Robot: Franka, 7 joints.
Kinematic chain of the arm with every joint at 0, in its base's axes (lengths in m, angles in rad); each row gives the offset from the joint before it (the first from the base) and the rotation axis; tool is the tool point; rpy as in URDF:
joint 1: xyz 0 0 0.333 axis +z
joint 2: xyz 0 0 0 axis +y
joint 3: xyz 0 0 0.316 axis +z
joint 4: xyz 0.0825 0 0 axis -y
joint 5: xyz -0.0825 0 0.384 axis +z
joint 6: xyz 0 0 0 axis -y
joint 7: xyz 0.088 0 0 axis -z
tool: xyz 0 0 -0.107 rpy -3.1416 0 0
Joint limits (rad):
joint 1: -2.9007..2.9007
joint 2: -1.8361..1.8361
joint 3: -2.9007..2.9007
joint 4: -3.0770..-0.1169
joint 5: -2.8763..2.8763
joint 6: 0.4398..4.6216
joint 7: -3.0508..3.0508
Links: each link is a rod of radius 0.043 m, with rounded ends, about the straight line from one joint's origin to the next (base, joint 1, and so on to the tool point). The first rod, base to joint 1, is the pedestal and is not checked.
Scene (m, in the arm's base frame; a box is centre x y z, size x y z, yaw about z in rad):
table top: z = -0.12
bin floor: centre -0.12 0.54 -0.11 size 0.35 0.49 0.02 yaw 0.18
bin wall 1: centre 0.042 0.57 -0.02 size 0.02 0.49 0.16 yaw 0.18
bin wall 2: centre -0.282 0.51 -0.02 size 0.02 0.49 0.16 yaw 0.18
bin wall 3: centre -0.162 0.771 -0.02 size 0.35 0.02 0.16 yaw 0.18
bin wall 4: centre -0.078 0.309 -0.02 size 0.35 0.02 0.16 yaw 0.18
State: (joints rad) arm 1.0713 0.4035 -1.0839 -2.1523 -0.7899 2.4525 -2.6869
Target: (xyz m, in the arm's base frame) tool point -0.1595 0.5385 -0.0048
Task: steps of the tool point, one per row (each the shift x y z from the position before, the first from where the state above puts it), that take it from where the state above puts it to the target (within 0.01 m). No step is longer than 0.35 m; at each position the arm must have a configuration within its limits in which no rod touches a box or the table.
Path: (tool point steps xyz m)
1: -0.0196 0.2804 0.0187
2: -0.1562 0.2514 0.0208
3: -0.2612 0.1576 0.0280
4: -0.1624 -0.0321 -0.2130
5: -0.1327 -0.1267 -0.1786

